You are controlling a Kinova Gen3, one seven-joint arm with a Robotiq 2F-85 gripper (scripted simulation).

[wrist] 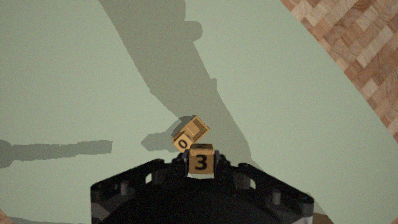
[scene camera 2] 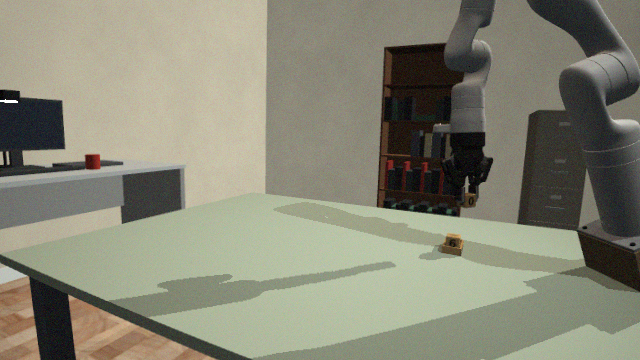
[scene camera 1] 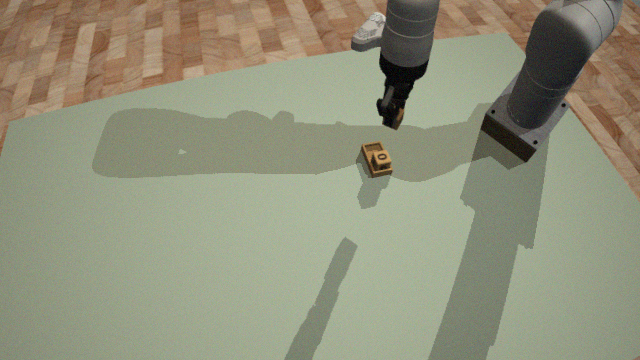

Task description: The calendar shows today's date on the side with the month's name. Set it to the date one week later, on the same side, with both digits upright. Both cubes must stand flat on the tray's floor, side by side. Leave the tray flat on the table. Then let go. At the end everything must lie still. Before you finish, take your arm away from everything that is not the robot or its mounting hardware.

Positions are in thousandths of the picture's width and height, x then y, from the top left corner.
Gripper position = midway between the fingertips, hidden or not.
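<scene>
You'd see my gripper (scene camera 2: 729, 562), (scene camera 1: 615, 329) and (wrist: 506, 699). There's also a cube (wrist: 506, 699) in view.
</scene>
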